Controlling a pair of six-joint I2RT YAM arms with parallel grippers.
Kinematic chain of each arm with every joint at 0, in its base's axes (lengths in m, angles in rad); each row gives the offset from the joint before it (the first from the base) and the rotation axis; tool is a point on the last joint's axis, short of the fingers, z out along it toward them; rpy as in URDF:
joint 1: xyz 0 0 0.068 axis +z
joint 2: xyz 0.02 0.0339 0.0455 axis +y
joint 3: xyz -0.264 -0.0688 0 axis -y
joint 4: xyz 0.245 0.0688 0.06 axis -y
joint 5: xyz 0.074 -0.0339 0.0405 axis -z
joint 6: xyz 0.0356 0 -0.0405 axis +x
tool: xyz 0 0 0 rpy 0 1.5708 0
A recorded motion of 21 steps. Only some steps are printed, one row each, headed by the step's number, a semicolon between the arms.
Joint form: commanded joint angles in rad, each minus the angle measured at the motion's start. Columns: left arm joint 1, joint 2, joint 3, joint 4, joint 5, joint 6; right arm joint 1, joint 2, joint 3, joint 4, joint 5, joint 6.
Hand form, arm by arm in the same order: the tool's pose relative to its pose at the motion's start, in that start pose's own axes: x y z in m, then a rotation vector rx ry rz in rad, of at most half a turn. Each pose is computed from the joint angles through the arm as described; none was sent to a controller.
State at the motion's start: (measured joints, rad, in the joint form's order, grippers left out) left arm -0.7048 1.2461 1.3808 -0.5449 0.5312 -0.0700; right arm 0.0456 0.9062 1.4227 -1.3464 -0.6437 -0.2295
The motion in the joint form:
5: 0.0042 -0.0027 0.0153 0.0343 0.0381 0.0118; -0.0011 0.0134 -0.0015 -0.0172 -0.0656 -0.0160
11: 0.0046 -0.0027 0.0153 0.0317 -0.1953 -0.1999; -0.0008 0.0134 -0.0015 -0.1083 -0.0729 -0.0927
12: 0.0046 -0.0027 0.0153 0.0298 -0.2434 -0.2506; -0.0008 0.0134 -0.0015 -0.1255 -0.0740 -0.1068
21: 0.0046 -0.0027 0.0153 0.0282 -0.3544 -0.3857; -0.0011 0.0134 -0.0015 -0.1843 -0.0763 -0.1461
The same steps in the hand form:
5: -0.0080 -0.0029 -0.0039 0.0370 -0.0431 0.0378; -0.0003 -0.0002 0.0031 -0.0688 0.0086 0.0047
11: -0.0085 0.0054 -0.0046 -0.1891 -0.0791 -0.1799; 0.0085 0.0025 0.0025 -0.0955 0.0721 -0.0146
12: -0.0084 0.0071 -0.0050 -0.2348 -0.0921 -0.2318; 0.0101 0.0031 0.0023 -0.1008 0.0839 -0.0178
21: -0.0085 0.0109 -0.0062 -0.3367 -0.1366 -0.3670; 0.0156 0.0051 0.0015 -0.1178 0.1246 -0.0195

